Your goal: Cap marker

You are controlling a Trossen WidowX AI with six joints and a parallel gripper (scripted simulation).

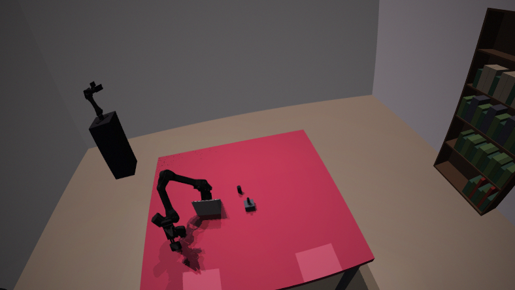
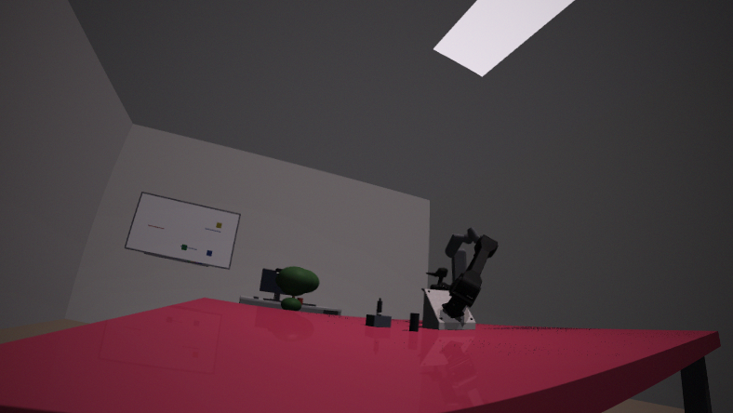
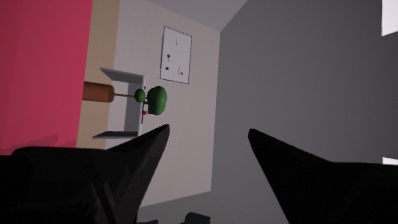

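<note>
My gripper tip is 44 cm to the right of the dark cap, 41 cm short of it and 18 cm above it. Round my gripper tip: small grey holder block (44 cm ahead, 29 cm to the left, 19 cm below).
</note>
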